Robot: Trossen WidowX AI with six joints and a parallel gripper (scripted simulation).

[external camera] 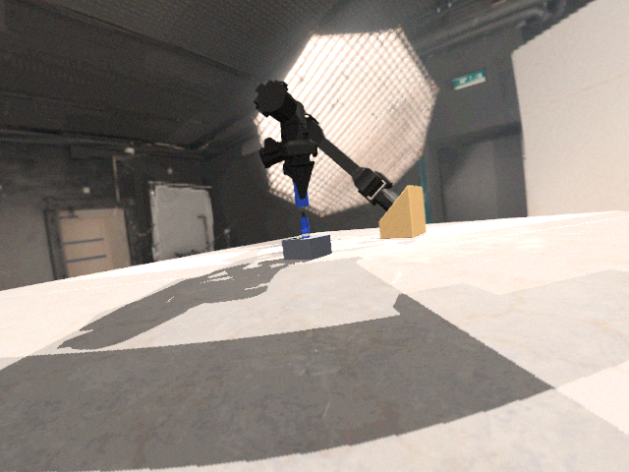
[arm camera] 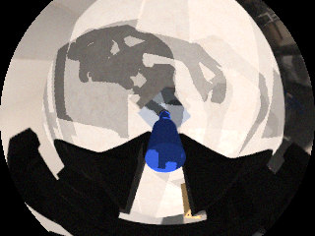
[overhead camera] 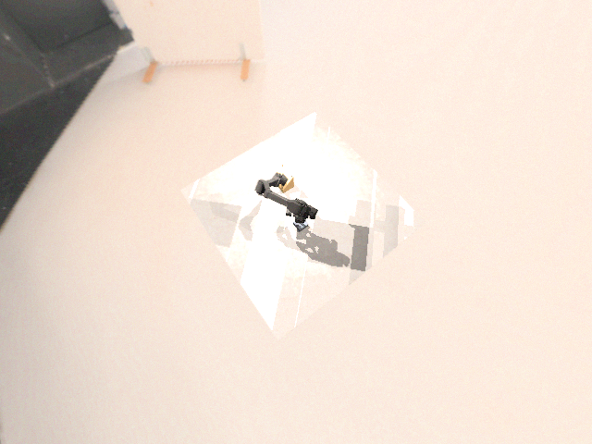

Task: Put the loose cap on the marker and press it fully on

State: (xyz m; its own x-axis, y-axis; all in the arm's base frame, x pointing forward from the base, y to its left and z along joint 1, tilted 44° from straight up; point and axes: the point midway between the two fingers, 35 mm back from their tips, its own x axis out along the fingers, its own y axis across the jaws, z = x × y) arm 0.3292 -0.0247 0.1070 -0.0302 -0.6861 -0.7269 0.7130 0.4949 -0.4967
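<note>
The dark grey holder block lies 10 cm below my gripper tip. Round my gripper tip: blue cap: 1 cm above.
</note>
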